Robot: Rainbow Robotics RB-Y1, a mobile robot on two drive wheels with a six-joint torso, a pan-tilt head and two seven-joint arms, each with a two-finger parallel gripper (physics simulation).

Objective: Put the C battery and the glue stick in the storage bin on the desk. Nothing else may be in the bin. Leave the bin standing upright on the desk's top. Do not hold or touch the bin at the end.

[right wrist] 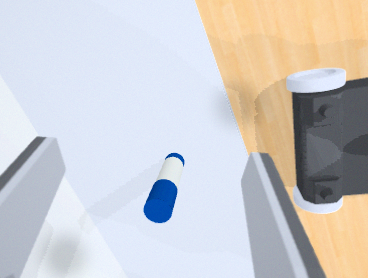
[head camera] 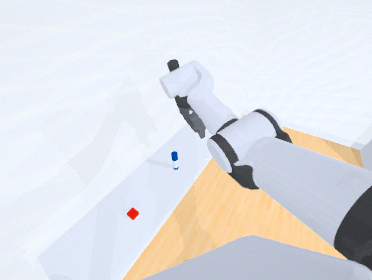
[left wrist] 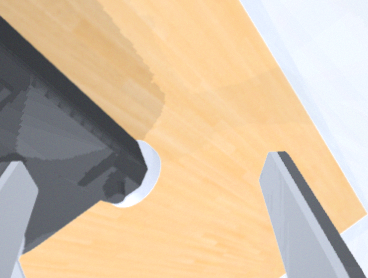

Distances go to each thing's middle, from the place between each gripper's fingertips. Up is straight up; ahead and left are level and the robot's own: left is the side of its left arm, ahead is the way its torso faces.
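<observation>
The glue stick point(right wrist: 159, 205) is 11 cm to the left of my right hand and 15 cm below it. Counting from my left hand instead, the glue stick is 390 mm ahead, 370 mm to the right and 340 mm above. So going by its middle, the glue stick is nearer to my right hand than to my left hand.
</observation>
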